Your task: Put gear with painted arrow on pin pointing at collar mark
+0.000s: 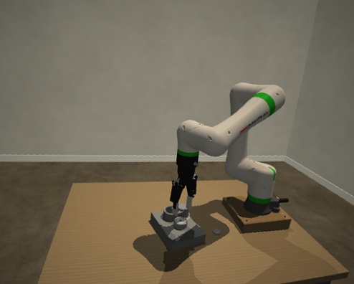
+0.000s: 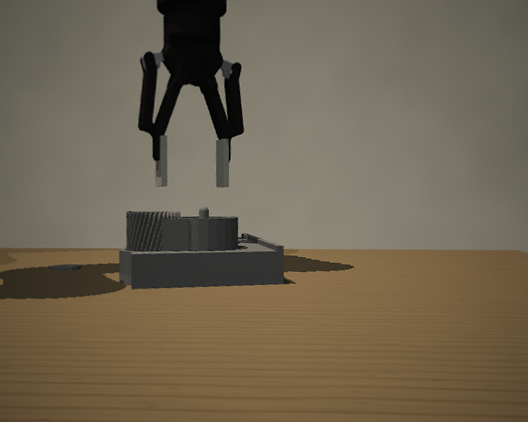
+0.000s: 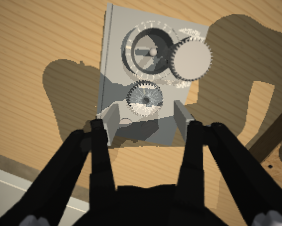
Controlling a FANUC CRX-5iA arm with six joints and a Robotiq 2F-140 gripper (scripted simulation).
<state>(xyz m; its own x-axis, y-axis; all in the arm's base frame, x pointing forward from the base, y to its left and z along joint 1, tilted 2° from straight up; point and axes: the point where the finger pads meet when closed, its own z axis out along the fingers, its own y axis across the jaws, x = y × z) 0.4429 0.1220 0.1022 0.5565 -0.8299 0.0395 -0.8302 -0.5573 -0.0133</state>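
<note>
Now: the gear 9 cm below my hand.
</note>
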